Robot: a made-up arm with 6 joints. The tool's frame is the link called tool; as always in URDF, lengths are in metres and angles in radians. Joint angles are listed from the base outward.
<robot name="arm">
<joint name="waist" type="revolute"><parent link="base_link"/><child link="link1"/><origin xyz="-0.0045 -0.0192 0.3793" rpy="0.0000 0.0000 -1.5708"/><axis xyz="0 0 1"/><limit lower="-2.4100" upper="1.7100"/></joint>
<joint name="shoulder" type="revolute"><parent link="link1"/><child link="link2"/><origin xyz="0.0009 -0.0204 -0.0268" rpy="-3.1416 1.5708 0.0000"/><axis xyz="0 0 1"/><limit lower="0.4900" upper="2.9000"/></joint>
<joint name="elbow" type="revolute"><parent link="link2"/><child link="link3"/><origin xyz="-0.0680 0.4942 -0.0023" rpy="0.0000 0.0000 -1.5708"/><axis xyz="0 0 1"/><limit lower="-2.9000" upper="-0.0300"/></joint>
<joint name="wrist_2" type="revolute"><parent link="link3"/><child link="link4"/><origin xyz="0.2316 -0.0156 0.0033" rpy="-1.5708 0.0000 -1.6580"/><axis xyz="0 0 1"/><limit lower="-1.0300" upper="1.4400"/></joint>
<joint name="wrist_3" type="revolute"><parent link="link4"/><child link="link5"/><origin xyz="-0.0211 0.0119 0.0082" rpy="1.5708 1.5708 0.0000"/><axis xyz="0 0 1"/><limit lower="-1.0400" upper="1.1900"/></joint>
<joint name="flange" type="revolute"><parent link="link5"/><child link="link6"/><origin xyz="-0.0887 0.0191 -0.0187" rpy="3.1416 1.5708 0.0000"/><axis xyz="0 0 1"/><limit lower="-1.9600" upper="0.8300"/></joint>
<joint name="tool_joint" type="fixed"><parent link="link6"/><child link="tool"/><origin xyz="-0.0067 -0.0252 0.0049" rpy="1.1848 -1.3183 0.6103"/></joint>
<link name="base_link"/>
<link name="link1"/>
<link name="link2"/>
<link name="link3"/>
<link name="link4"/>
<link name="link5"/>
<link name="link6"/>
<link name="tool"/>
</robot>
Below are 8 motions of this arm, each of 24 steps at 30 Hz.
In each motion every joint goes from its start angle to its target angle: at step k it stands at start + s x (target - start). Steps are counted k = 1, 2, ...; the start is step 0. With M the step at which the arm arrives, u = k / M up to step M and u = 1 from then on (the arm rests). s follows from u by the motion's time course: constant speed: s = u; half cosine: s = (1 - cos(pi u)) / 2; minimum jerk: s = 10 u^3 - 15 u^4 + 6 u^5.
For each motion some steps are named. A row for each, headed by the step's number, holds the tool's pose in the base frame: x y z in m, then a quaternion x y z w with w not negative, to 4 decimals.
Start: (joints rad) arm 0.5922 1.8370 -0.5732 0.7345 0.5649 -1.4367
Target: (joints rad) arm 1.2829 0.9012 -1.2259 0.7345 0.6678 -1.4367
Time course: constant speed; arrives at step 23
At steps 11, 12, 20, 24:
11: 0.1060 0.1900 0.6696 -0.3676 0.2380 0.5526 0.7091
12: 0.0945 0.1863 0.6876 -0.3627 0.2035 0.5633 0.7140
20: -0.0018 0.0973 0.8205 -0.2793 -0.0685 0.6320 0.7196
24: -0.0311 0.0362 0.8593 -0.2288 -0.1644 0.6478 0.7078

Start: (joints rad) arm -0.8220 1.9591 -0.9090 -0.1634 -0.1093 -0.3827
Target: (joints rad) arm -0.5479 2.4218 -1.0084 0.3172 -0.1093 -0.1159
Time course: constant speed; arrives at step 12
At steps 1, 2, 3, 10, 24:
1: 0.2993 -0.3482 0.5130 0.0227 0.4784 -0.3863 0.7883
2: 0.3113 -0.3479 0.4964 0.0485 0.4855 -0.3862 0.7828
3: 0.3228 -0.3468 0.4794 0.0736 0.4929 -0.3866 0.7760
10: 0.3891 -0.3171 0.3514 0.2280 0.5459 -0.4043 0.6975
24: 0.4020 -0.3023 0.3131 0.2640 0.5600 -0.4150 0.6667

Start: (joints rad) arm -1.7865 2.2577 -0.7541 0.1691 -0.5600 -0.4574
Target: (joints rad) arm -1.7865 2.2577 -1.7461 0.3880 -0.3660 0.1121
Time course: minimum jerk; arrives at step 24
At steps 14, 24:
14: -0.1697 -0.5938 0.5097 0.2886 0.0009 -0.8555 0.4299
24: -0.1865 -0.6388 0.5956 0.2901 -0.2014 -0.8236 0.4438

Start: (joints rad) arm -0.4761 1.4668 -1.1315 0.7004 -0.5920 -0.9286
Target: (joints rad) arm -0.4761 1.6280 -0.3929 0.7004 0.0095 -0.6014
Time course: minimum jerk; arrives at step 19
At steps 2, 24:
2: 0.2415 -0.1912 0.8062 -0.0161 -0.0496 -0.5147 0.8558
24: 0.1762 -0.1318 0.5369 0.2135 0.5554 -0.3547 0.7212

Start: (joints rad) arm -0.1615 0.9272 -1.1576 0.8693 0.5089 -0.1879
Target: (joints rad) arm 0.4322 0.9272 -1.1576 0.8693 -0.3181 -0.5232
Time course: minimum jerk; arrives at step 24
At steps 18, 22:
18: 0.0469 -0.0389 0.8987 0.3540 -0.1022 0.0644 0.9274
22: 0.0443 -0.0421 0.9013 0.3561 -0.1265 0.0645 0.9236

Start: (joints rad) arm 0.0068 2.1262 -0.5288 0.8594 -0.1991 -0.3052
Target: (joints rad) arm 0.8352 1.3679 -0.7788 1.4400 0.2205 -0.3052
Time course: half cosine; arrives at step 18
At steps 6, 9, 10, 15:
6: 0.3134 0.0161 0.4750 0.2366 0.5940 -0.2750 0.7181
9: 0.2809 0.0822 0.5383 0.2927 0.5771 -0.1548 0.7465
10: 0.2641 0.1019 0.5606 0.3121 0.5747 -0.1061 0.7490
15: 0.1741 0.1516 0.6505 0.3789 0.5793 0.1140 0.7126

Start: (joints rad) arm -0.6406 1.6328 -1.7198 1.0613 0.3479 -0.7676
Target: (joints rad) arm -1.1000 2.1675 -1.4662 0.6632 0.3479 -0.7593
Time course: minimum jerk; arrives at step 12
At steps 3, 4, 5, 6, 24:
3: 0.3487 -0.2904 0.8434 0.2481 0.0703 -0.2975 0.9192
4: 0.3543 -0.3259 0.8064 0.2469 0.1091 -0.3309 0.9042
5: 0.3544 -0.3701 0.7568 0.2473 0.1593 -0.3697 0.8814
6: 0.3457 -0.4165 0.6992 0.2504 0.2157 -0.4071 0.8515
24: 0.2628 -0.5286 0.5052 0.2820 0.3933 -0.4799 0.7318

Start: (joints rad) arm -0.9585 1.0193 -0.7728 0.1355 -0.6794 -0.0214
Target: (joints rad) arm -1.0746 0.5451 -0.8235 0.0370 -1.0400 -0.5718
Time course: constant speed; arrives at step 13
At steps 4, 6, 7, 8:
4: -0.0325 -0.0256 0.8439 -0.0622 -0.3435 -0.5470 0.7609
6: -0.0520 0.0115 0.8468 -0.1301 -0.3838 -0.5534 0.7277
7: -0.0613 0.0304 0.8467 -0.1630 -0.4030 -0.5566 0.7079
8: -0.0703 0.0494 0.8458 -0.1952 -0.4217 -0.5596 0.6862

